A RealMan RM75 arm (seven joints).
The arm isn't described. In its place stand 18 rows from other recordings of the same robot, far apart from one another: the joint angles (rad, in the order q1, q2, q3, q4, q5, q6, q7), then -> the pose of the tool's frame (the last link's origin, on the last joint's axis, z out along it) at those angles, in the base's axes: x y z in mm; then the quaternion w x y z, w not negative.
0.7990 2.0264 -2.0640 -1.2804 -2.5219 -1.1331 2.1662 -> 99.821 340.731 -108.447 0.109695 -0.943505 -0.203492 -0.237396
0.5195 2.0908 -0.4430 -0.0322 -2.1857 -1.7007 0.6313 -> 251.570 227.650 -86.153 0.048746 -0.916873 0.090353 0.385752
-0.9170 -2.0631 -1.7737 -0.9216 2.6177 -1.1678 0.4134 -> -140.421 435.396 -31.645 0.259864 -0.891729 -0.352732 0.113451
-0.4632 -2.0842 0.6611 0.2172 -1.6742 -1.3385 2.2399 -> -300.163 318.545 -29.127 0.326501 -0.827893 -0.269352 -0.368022
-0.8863 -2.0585 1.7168 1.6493 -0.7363 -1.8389 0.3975 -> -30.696 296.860 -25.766 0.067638 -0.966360 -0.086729 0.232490
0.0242 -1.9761 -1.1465 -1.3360 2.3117 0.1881 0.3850 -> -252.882 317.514 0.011 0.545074 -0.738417 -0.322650 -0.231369
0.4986 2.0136 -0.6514 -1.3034 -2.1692 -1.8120 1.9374 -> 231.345 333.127 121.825 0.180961 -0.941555 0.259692 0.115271
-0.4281 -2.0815 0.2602 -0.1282 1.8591 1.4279 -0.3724 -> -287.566 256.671 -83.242 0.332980 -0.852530 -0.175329 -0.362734
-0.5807 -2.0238 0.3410 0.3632 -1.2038 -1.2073 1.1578 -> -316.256 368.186 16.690 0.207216 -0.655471 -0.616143 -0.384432
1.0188 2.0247 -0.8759 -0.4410 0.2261 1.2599 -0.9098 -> 239.896 408.921 -25.838 0.133042 -0.895612 0.350545 -0.239367
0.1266 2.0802 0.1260 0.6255 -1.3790 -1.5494 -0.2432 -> 325.289 195.727 -49.695 0.703469 -0.559198 0.321583 0.298351
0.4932 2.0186 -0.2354 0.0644 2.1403 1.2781 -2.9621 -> 357.685 335.805 45.322 0.687713 -0.620018 0.228485 0.300705
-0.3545 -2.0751 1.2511 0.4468 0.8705 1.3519 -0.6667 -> -263.954 321.942 -7.594 0.376189 -0.831729 -0.095398 -0.396998
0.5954 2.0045 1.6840 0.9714 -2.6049 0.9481 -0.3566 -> 258.466 406.496 -6.511 0.341534 -0.827499 0.433853 -0.101839
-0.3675 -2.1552 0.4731 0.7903 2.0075 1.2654 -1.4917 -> -342.095 318.329 34.151 0.347814 -0.827546 -0.377974 -0.226560
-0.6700 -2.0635 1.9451 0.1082 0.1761 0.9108 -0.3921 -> -268.443 373.847 -77.726 0.384411 -0.896245 -0.113980 -0.189688
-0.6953 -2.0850 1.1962 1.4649 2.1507 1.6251 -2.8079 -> -79.082 356.875 29.477 0.074980 -0.910336 -0.399878 -0.075917
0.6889 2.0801 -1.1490 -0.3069 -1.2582 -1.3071 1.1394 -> 193.810 366.310 -57.147 0.152792 -0.894999 0.197253 0.369761
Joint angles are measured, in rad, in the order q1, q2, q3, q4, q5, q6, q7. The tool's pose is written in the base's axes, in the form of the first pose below.
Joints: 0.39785 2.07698 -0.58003 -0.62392 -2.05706 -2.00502 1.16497
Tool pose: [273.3 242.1 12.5], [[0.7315 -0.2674 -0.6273], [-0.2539 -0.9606 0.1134], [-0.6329 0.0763 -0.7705]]
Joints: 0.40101 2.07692 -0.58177 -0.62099 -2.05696 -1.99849 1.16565
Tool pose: [273.0 243.3 11.7], [[0.7327 -0.2691 -0.6251], [-0.2548 -0.9602 0.1146], [-0.6311 0.0753 -0.7721]]
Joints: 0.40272 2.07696 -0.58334 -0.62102 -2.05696 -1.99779 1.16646
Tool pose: [272.6 243.8 11.5], [[0.7336 -0.2677 -0.6246], [-0.2546 -0.9605 0.1126], [-0.6301 0.0764 -0.7728]]
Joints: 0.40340 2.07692 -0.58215 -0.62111 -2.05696 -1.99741 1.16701
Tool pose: [272.5 244.1 11.6], [[0.7334 -0.2682 -0.6247], [-0.2544 -0.9604 0.1136], [-0.6304 0.0756 -0.7726]]
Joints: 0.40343 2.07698 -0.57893 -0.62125 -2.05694 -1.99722 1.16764
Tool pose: [272.6 244.3 12.0], [[0.7322 -0.2701 -0.6253], [-0.2544 -0.9600 0.1167], [-0.6318 0.0736 -0.7716]]
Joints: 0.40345 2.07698 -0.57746 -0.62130 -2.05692 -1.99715 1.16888
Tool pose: [272.7 244.4 12.1], [[0.7314 -0.2716 -0.6255], [-0.2553 -0.9596 0.1182], [-0.6323 0.0733 -0.7712]]
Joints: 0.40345 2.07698 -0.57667 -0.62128 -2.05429 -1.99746 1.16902
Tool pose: [272.5 244.6 12.4], [[0.7299 -0.2717 -0.6272], [-0.2540 -0.9597 0.1201], [-0.6346 0.0717 -0.7695]]
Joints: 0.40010 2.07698 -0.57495 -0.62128 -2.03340 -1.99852 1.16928
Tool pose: [271.8 245.3 14.2], [[0.7195 -0.2737 -0.6383], [-0.2458 -0.9599 0.1345], [-0.6496 0.0602 -0.7579]]
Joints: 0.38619 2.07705 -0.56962 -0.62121 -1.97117 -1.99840 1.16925
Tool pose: [271.0 246.6 19.6], [[0.6875 -0.2858 -0.6676], [-0.2216 -0.9580 0.1819], [-0.6915 0.0228 -0.7220]]
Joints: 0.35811 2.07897 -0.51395 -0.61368 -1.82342 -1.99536 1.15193
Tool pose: [271.9 251.4 37.9], [[0.5973 -0.3316 -0.7303], [-0.1235 -0.9377 0.3248], [-0.7925 -0.1038 -0.6010]]
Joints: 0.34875 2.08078 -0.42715 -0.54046 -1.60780 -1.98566 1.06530
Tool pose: [273.3 259.6 61.9], [[0.4565 -0.4040 -0.7927], [0.0908 -0.8651 0.4932], [-0.8851 -0.2972 -0.3582]]
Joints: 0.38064 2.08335 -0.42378 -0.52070 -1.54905 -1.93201 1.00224
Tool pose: [268.2 275.7 64.6], [[0.4563 -0.4104 -0.7895], [0.1762 -0.8280 0.5322], [-0.8722 -0.3820 -0.3055]]
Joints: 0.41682 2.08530 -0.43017 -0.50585 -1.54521 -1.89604 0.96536
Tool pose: [260.6 288.6 60.5], [[0.4691 -0.3942 -0.7903], [0.2024 -0.8230 0.5307], [-0.8596 -0.4089 -0.3063]]
